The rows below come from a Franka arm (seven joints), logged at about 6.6 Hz.
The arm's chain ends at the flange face. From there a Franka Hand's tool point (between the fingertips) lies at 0.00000 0.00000 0.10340 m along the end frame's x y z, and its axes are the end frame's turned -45 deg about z.
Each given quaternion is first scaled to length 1.
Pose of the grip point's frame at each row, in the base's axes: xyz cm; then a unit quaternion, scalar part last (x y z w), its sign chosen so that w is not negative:
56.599 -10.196 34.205 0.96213 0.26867 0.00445 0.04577
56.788 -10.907 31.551 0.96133 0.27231 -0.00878 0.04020
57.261 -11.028 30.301 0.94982 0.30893 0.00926 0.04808
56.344 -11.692 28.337 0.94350 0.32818 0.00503 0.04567
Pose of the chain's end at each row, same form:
56.256 -9.310 44.501 0.99171 -0.11997 0.02163 0.04058
56.736 -10.058 41.856 0.99236 -0.11630 0.00727 0.04050
56.772 -10.143 40.591 0.99575 -0.07807 0.02695 0.04088
55.936 -10.835 38.633 0.99727 -0.05786 0.02212 0.04027

